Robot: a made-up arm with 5 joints.
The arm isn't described. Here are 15 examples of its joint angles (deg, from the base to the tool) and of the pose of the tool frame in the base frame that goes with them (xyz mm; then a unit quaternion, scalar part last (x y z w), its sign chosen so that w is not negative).
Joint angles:
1: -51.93 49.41 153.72 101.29 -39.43
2: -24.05 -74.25 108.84 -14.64 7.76
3: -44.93 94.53 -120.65 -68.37 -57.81
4: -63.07 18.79 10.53 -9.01 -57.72
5: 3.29 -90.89 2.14 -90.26 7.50
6: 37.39 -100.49 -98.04 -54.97 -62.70
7: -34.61 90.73 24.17 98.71 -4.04
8: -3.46 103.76 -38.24 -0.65 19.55
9: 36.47 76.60 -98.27 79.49 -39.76
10: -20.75 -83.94 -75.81 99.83 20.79
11: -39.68 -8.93 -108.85 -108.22 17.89
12: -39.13 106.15 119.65 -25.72 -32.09
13: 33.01 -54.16 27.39 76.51 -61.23
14: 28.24 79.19 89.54 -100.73 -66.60
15: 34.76 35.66 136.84 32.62 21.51
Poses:
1: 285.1 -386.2 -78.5 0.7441 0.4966 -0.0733 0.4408
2: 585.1 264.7 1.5 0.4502 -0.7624 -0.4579 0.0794
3: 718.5 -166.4 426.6 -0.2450 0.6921 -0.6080 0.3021
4: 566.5 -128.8 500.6 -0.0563 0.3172 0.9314 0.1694
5: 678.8 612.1 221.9 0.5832 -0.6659 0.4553 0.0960
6: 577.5 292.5 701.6 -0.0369 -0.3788 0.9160 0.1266
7: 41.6 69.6 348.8 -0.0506 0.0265 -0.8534 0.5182
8: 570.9 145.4 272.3 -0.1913 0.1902 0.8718 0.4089
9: 444.4 661.9 463.1 -0.4740 -0.1580 -0.8261 0.2608
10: 342.0 -161.2 245.5 -0.2595 0.3852 -0.0562 0.8838
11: 697.2 14.3 445.9 -0.7128 0.3760 0.5231 0.2774
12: 317.9 -205.0 554.8 -0.3780 -0.3706 0.8314 0.1691
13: 423.8 407.6 -9.3 0.5003 0.8535 0.0016 0.1458
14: 529.1 17.6 -48.4 0.6142 -0.4144 0.4707 0.4789
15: 333.2 365.9 56.0 0.4294 0.6724 0.5940 0.1036
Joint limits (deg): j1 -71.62..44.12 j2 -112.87..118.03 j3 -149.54..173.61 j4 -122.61..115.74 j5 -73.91..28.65
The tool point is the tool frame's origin. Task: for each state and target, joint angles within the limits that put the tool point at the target. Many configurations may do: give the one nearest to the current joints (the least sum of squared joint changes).
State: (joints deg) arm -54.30 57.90 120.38 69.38 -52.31
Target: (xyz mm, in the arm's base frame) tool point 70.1 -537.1 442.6
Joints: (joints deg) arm -70.47 70.92 109.74 86.15 -66.81
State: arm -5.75 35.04 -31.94 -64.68 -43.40
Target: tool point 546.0 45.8 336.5
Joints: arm 42.74 69.95 -16.27 -72.04 -27.21
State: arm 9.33 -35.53 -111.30 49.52 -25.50
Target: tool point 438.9 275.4 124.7
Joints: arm -27.76 -15.53 -100.57 17.35 -19.27
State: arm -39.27 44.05 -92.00 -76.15 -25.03
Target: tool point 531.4 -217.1 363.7
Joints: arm -2.52 39.73 -33.65 -111.79 -10.39
